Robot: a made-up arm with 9 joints.
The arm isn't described. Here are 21 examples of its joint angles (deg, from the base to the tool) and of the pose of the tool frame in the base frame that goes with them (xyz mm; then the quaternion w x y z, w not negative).
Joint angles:
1: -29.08 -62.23 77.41 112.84 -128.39 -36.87 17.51 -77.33 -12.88
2: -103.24 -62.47 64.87 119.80 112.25 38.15 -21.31 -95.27 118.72
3: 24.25 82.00 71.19 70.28 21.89 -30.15 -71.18 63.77 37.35
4: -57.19 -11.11 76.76 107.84 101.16 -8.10 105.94 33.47 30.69
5: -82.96 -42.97 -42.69 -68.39 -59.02 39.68 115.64 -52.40 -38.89
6: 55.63 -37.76 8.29 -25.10 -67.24 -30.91 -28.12 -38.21 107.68
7: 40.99 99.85 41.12 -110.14 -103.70 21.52 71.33 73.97 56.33
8: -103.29 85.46 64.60 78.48 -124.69 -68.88 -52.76 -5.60 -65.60
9: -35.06 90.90 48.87 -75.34 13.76 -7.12 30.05 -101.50 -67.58
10: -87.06 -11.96 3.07 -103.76 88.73 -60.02 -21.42 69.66 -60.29
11: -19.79 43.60 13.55 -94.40 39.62 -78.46 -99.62 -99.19 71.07
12: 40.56 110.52 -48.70 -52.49 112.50 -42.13 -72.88 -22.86 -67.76
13: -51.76 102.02 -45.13 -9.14 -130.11 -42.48 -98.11 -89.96 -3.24
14: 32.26 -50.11 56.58 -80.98 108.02 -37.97 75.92 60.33 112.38
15: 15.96 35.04 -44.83 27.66 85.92 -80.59 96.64 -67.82 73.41
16: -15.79 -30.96 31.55 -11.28 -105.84 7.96 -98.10 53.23 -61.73
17: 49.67 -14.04 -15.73 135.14 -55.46 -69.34 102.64 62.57 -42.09
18: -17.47 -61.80 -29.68 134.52 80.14 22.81 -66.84 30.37 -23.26
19: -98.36 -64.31 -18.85 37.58 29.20 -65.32 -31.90 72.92 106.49
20: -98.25 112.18 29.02 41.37 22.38 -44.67 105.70 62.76 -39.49
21: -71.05 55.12 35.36 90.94 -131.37 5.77 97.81 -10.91 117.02
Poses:
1: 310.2 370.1 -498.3 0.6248 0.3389 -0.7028 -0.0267
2: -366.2 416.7 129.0 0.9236 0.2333 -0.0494 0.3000
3: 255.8 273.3 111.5 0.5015 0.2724 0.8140 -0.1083
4: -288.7 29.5 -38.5 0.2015 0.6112 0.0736 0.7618
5: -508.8 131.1 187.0 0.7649 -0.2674 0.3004 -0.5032
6: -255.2 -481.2 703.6 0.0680 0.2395 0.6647 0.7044
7: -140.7 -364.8 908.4 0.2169 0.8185 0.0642 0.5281
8: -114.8 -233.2 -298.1 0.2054 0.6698 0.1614 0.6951
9: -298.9 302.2 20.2 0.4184 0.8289 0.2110 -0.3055
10: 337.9 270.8 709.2 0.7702 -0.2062 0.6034 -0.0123
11: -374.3 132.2 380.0 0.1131 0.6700 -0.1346 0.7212
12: -690.5 -64.9 378.8 0.4318 0.8760 -0.0863 0.1970
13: -268.3 401.4 -326.8 0.9040 0.2459 0.2856 -0.2016
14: 205.0 338.4 -190.4 0.2657 0.2732 0.7611 -0.5249
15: -337.5 345.4 335.0 0.4033 -0.3085 0.6998 0.5024
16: 423.8 -427.9 -59.3 0.2895 -0.3958 -0.3708 0.7887
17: 241.0 -77.4 601.9 0.1472 0.6415 -0.7525 0.0243
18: -240.3 363.2 -208.0 0.6639 0.1394 -0.5280 0.5109
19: -298.2 511.4 571.7 0.7869 -0.0201 -0.1317 0.6025
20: -10.4 157.1 595.1 0.2084 -0.8985 0.0877 0.3761
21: -48.4 -301.1 -171.0 0.2587 -0.3186 -0.1116 -0.9050
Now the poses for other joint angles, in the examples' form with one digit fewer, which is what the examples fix.
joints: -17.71 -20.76 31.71 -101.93 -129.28 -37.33 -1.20 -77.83 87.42
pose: 520 -357 -149 0.445 -0.448 -0.293 -0.717
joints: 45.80 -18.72 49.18 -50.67 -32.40 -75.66 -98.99 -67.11 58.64
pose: 59 -455 568 0.292 -0.262 -0.648 -0.653
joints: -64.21 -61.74 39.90 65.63 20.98 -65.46 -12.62 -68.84 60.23
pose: -378 549 407 0.062 -0.524 0.849 0.022
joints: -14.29 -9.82 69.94 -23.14 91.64 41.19 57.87 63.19 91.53
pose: -123 146 732 0.209 -0.266 -0.674 -0.656
